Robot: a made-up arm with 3 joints. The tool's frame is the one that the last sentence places.
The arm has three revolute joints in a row. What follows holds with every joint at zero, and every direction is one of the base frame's.
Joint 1 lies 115.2 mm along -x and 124.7 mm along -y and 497.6 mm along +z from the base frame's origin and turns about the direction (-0.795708, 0.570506, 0.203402).
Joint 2 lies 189.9 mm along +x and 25.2 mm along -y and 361.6 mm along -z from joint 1 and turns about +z.
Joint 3 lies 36.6 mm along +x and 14.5 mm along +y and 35.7 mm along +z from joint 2 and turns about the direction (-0.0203, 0.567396, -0.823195).
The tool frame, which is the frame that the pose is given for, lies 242.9 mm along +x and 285.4 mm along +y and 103.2 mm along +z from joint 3; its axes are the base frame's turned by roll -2.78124, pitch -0.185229 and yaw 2.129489 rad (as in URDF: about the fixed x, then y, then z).
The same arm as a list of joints. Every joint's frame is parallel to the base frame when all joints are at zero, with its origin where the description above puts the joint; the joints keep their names.
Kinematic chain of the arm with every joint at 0, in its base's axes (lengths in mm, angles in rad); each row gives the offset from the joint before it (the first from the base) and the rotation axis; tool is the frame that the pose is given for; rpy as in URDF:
joint 1: xyz -115.2 -124.7 497.6 axis -0.795708 0.570506 0.203402
joint 2: xyz 189.9 -25.2 -361.6 axis +z
joint 3: xyz 36.6 14.5 35.7 axis -0.0203 0.567396 -0.823195
tool: xyz 242.9 285.4 103.2 rpy -2.7812 -0.1852 2.1295

